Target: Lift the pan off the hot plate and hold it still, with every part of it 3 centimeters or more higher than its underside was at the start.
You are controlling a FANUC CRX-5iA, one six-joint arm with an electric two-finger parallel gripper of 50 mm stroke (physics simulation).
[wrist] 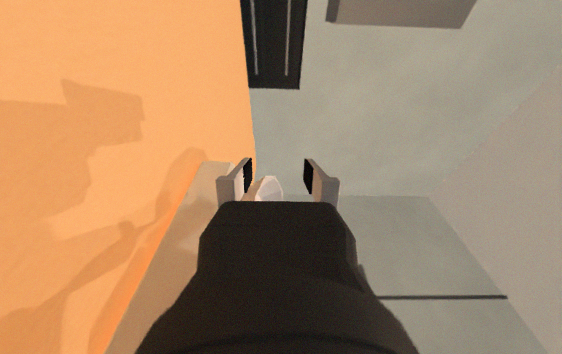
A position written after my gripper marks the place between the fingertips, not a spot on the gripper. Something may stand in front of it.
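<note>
Visible: pan [267, 188], my gripper [278, 169].
</note>
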